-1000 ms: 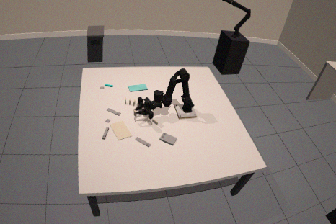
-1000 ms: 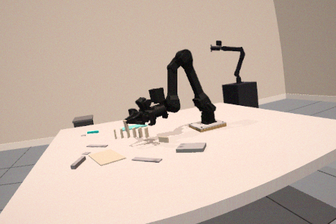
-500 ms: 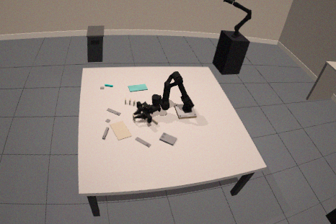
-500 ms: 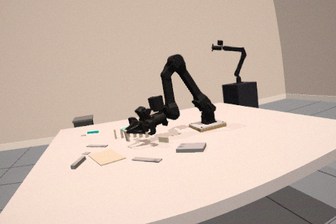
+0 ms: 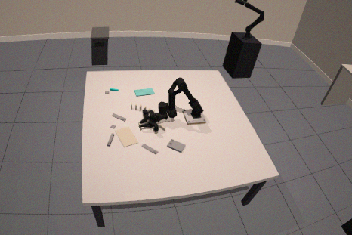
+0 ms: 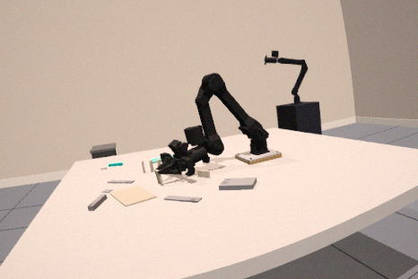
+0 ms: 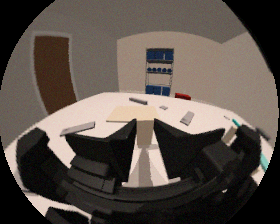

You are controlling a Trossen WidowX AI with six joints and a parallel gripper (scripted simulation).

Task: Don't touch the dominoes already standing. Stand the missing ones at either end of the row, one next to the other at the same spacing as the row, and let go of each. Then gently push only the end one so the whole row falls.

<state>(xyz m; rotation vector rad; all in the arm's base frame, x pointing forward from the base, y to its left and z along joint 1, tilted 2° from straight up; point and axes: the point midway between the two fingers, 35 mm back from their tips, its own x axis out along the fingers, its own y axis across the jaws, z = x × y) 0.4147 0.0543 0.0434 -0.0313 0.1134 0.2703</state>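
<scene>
My gripper tip is 100 mm short of the beige card, 50 mm to the right of it and 50 mm above it. From my gripper tip the other things lie so: teal plate: 130 mm behind, 410 mm to the right, 50 mm below; then flat grey strip: 30 mm behind, 180 mm to the left, 50 mm below; then dark grey slab: 210 mm behind, 190 mm to the left, 40 mm below.
</scene>
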